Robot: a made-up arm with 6 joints. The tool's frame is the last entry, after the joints.
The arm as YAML. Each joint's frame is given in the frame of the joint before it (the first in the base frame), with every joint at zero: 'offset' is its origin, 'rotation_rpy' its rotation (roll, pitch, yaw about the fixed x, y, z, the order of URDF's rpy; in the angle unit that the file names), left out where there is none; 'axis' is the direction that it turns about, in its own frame. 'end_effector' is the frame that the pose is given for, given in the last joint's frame.
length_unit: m
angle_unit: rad
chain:
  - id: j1
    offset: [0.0, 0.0, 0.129]
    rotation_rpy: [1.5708, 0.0, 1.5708]
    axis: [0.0, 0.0, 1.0]
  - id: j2
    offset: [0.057, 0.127, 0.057]
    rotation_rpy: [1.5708, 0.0, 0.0]
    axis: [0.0, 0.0, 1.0]
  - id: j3
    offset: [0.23, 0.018, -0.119]
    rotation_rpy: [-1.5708, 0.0, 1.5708]
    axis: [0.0, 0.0, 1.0]
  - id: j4
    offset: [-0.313, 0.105, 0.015]
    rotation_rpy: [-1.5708, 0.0, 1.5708]
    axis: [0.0, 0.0, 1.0]
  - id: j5
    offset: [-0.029, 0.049, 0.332]
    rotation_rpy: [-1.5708, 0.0, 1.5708]
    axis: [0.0, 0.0, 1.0]
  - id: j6
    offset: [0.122, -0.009, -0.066]
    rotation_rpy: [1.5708, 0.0, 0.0]
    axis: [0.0, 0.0, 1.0]
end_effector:
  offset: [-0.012, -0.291, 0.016]
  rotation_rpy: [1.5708, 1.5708, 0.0]
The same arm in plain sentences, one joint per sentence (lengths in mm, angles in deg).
The arm has six revolute joints in a row. What follows holds with every joint at zero, and every direction is one of the base frame's. The first joint is mounted 129.0 mm along +z from the base frame's origin and turns about +x. The second joint is mounted 57.0 mm along +x and 57.0 mm along +y and 127.0 mm along +z from the first joint and turns about -z. The third joint is mounted 18.0 mm along +x and 230.0 mm along +y and 119.0 mm along +z from the second joint and turns about -y. The fourth joint is mounted 313.0 mm along -x and 15.0 mm along -y and 105.0 mm along +z from the third joint and turns about -x. The fifth joint is mounted 332.0 mm along -x and 49.0 mm along +y and 29.0 mm along -z from the fourth joint and turns about -z. The sixth joint is mounted 9.0 mm along -x and 122.0 mm along +y and 66.0 mm along +z from the fifth joint and turns about -x. The tool frame, which is the frame that the pose is given for, is mounted 16.0 mm along -x and 12.0 mm along -y and 291.0 mm along +z from the sixth joint; its axes are the base frame's turned by roll 0.00, pitch 0.00 and yaw 0.00 deg (as in URDF: about the fixed x, then y, then z).
